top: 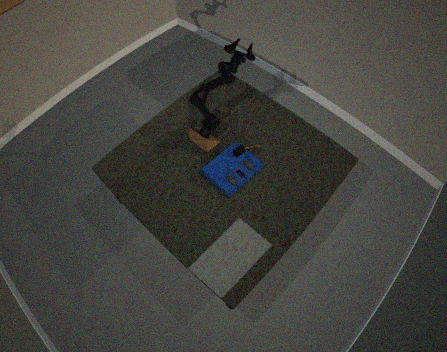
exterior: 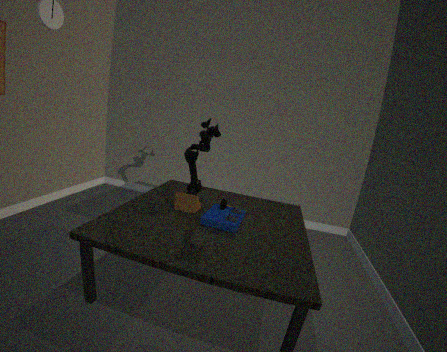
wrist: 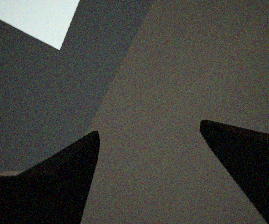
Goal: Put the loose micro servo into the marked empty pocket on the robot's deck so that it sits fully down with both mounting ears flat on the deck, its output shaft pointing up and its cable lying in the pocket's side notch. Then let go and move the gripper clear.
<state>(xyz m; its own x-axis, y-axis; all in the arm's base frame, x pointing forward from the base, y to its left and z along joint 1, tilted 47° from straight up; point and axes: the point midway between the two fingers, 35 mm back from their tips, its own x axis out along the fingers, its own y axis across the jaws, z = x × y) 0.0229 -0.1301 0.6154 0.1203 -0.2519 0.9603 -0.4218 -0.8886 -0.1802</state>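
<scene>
My gripper tip is 630 mm above the blue deck, 370 mm to the left of it and 270 mm short of it.
</scene>
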